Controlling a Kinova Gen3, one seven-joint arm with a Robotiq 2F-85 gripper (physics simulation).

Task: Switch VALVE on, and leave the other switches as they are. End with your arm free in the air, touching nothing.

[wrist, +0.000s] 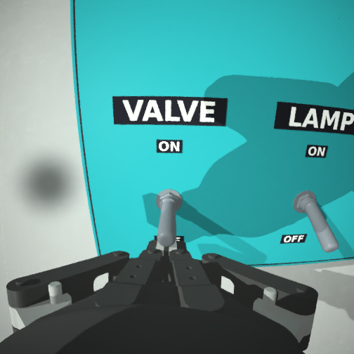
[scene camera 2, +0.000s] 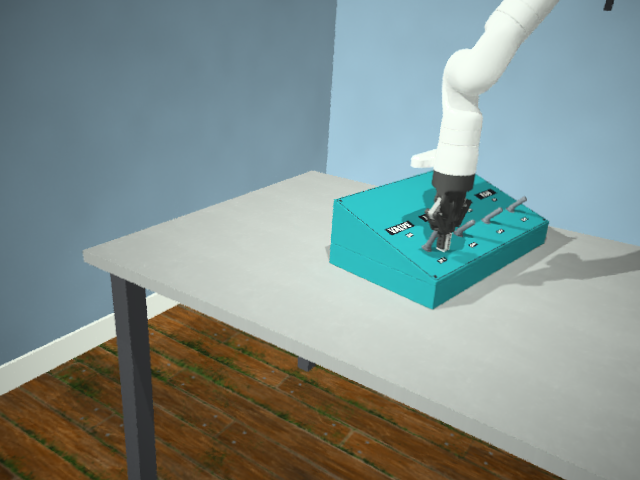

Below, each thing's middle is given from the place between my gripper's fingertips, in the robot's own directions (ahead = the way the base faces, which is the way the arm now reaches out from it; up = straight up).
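There is the teal switch panel (scene camera 2: 380, 234), and my gripper is 8 cm short of it, 2 cm above it and 19 cm to the left of it.
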